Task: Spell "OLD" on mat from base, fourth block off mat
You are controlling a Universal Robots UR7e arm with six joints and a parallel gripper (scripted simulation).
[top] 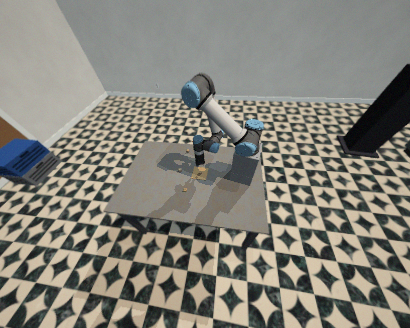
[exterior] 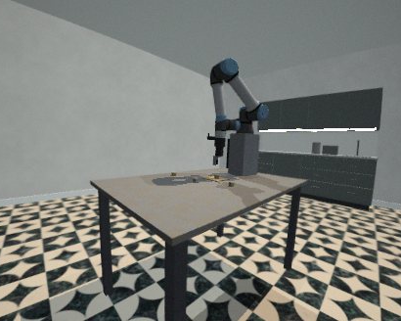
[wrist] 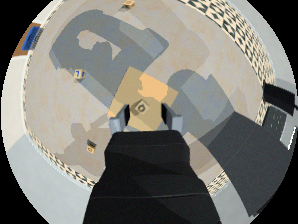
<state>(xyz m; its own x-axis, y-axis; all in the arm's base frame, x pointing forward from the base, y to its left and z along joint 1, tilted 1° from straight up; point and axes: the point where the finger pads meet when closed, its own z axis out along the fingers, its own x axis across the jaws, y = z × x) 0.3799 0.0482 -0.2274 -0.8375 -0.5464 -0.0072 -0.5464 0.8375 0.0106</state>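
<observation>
My gripper is now 1 cm to the right of the tan mat and 12 cm above it.
</observation>
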